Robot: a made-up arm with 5 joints.
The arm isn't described. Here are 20 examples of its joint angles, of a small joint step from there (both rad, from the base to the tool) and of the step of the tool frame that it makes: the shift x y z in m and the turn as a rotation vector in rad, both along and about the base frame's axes.
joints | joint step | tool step
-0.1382 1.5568 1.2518 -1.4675 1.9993 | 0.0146 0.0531 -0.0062 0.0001 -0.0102 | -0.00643 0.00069 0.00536 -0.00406 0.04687 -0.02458
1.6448 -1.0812 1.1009 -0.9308 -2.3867 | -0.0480 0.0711 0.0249 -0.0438 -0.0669 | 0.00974 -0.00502 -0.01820 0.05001 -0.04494 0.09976
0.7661 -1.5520 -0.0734 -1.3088 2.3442 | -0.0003 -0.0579 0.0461 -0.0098 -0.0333 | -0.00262 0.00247 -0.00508 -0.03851 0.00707 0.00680
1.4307 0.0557 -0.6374 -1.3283 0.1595 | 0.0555 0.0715 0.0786 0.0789 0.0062 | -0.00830 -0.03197 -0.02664 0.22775 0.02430 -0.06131
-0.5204 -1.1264 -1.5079 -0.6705 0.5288 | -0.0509 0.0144 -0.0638 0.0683 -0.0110 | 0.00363 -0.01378 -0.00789 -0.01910 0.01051 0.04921
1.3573 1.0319 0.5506 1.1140 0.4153 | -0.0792 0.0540 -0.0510 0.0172 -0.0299 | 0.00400 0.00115 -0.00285 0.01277 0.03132 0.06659
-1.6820 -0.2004 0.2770 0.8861 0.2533 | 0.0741 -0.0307 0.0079 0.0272 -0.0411 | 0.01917 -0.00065 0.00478 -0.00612 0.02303 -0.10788
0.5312 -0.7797 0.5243 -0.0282 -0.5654 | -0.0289 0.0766 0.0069 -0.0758 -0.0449 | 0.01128 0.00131 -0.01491 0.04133 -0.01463 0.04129
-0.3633 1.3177 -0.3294 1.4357 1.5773 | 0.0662 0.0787 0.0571 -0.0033 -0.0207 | -0.02293 -0.01945 -0.01607 -0.05856 0.12003 -0.07866
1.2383 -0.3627 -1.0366 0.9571 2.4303 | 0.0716 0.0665 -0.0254 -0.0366 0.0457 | -0.00186 -0.01457 -0.00111 -0.00779 0.04087 -0.09105
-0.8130 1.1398 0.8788 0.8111 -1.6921 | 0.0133 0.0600 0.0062 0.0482 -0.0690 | -0.00960 -0.00916 0.00664 -0.12878 0.03093 -0.03067
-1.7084 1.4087 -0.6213 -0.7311 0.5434 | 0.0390 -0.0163 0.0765 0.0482 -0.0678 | 0.01202 -0.00798 -0.01258 -0.11556 0.05419 -0.04643
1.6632 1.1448 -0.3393 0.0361 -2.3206 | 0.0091 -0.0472 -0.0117 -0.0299 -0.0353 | -0.00350 -0.01018 0.01513 -0.09076 -0.01596 -0.03436
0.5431 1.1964 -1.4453 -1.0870 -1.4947 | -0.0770 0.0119 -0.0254 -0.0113 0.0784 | 0.00955 0.02115 0.00215 -0.02712 -0.01333 0.00052
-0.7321 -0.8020 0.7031 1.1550 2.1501 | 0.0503 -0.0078 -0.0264 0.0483 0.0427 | 0.00538 -0.00944 0.00658 -0.02494 -0.00276 -0.01298
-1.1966 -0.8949 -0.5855 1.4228 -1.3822 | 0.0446 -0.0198 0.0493 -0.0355 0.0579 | 0.00337 0.00422 -0.00100 -0.01679 -0.05563 -0.04809
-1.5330 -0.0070 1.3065 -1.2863 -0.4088 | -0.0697 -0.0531 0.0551 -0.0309 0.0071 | -0.00984 -0.00408 0.00188 0.02888 -0.00719 0.06969
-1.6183 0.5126 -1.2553 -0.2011 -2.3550 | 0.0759 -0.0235 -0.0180 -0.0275 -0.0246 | 0.01812 -0.00971 0.00888 0.06887 0.01440 -0.05546
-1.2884 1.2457 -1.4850 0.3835 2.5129 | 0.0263 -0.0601 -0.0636 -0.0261 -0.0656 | 0.00577 -0.01088 0.03530 0.16234 0.01905 -0.03079
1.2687 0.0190 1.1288 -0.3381 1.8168 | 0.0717 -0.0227 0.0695 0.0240 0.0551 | -0.01405 0.00933 -0.00584 0.05866 0.05391 -0.03044
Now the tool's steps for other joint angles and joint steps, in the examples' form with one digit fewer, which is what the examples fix.
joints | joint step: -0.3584 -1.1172 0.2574 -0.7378 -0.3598 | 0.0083 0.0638 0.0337 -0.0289 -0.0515
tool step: 0.0204 0.0066 -0.0104 -0.0234 0.0645 0.0432
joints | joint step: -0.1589 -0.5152 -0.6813 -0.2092 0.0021 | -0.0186 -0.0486 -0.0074 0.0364 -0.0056
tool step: -0.0154 -0.0013 0.0027 0.0041 -0.0192 0.0241
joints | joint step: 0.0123 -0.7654 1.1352 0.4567 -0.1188 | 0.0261 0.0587 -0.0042 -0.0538 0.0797
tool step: -0.0006 -0.0056 -0.0089 -0.0539 0.0021 0.0325
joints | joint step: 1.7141 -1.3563 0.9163 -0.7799 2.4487 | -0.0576 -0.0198 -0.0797 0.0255 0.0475
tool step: 0.0104 0.0132 0.0180 -0.0718 0.0230 0.0124
